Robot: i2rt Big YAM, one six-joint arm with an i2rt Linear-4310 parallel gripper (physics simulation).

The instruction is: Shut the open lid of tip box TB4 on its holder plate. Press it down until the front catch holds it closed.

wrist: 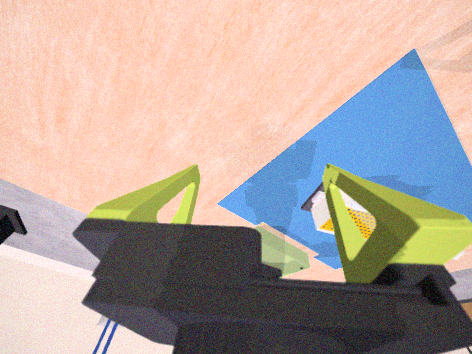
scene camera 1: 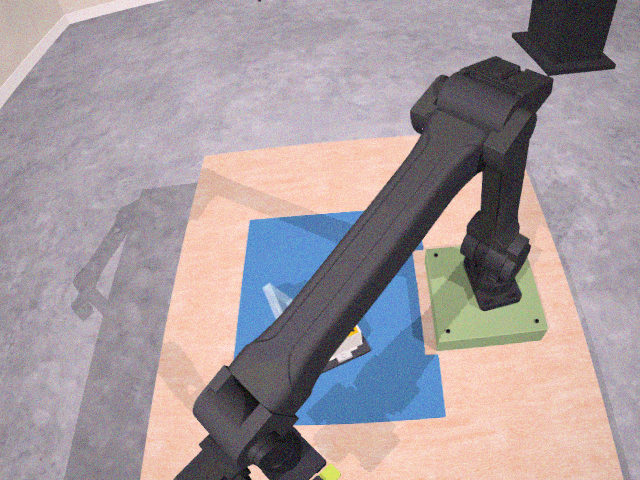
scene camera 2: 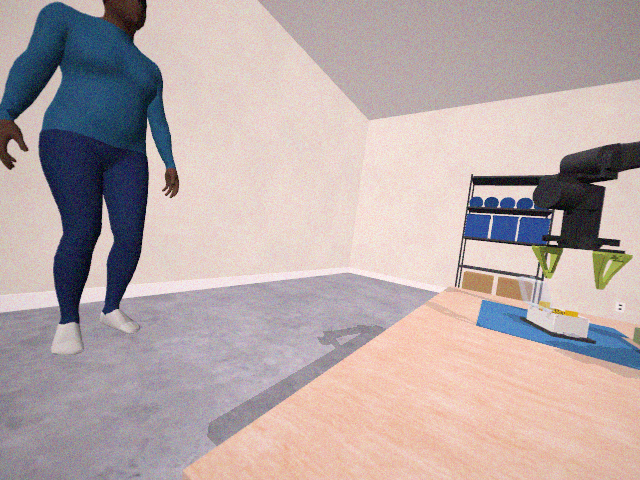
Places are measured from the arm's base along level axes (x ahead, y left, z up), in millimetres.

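Where they show: gripper, fingertip midpoint: (wrist: 259,170) (scene camera 1: 295,461) (scene camera 2: 571,283); arm's base, link origin: (scene camera 1: 491,281).
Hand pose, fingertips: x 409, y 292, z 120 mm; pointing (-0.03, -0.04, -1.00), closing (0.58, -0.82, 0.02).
Observation:
Each offset is from my fingertips to the top centre of the thing. "pt": to the spot under its first point. Level surfaces: height alone.
Tip box TB4 @[dx -77, dy -285, dz -98 mm] (scene camera 1: 353,339) (scene camera 2: 560,322) (wrist: 320,216) is white with a yellow perforated top and sits on its dark holder plate @[pt dx -139, dy -229, dz -156 mm] (scene camera 1: 366,347) (scene camera 2: 585,339) (wrist: 311,199). Its clear lid @[dx -13, dy -268, dz -11 mm] (scene camera 1: 276,300) (scene camera 2: 528,290) stands open, tilted up at one side. The arm hides part of the box and lid in scene camera 1. My gripper (scene camera 2: 574,282) (wrist: 259,170) is open and empty, above the height of the box in scene camera 2. In the wrist view its right finger covers part of the box. The front catch cannot be made out.
The box and plate are on a blue mat @[dz -164 mm] (scene camera 1: 273,253) (scene camera 2: 493,314) (wrist: 380,125) on the wooden table @[dz -167 mm] (scene camera 1: 516,413) (scene camera 2: 439,403) (wrist: 150,100). The arm stands on a green base block (scene camera 1: 485,330) (wrist: 282,250). A person (scene camera 2: 103,98) stands beyond the table, and a shelf rack (scene camera 2: 506,180) is behind.

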